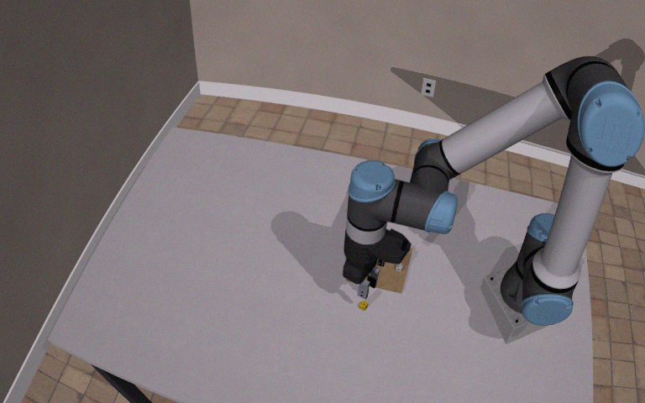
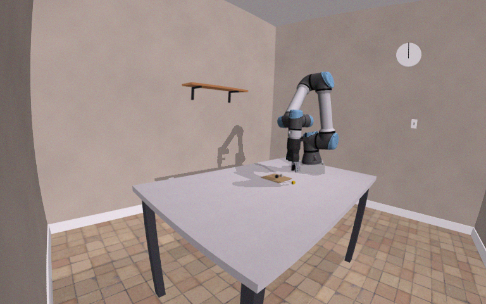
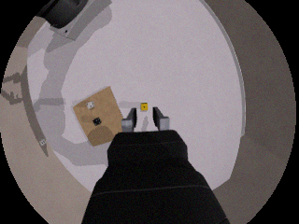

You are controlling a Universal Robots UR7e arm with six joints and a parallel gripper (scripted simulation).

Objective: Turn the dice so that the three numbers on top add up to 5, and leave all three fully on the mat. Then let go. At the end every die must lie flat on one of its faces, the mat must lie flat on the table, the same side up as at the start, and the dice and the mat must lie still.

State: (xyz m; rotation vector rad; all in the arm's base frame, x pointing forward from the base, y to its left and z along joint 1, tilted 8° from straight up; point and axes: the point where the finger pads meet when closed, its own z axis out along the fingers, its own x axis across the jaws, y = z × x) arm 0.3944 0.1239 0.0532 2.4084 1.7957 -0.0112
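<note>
My gripper is now 90 mm above the yellow die. From my hand the other things lie so: mat (130 mm to the right, 90 mm below, 10 mm behind); black die (130 mm to the right, 80 mm below, 10 mm behind); white die (130 mm to the right, 80 mm below, 50 mm behind).
</note>
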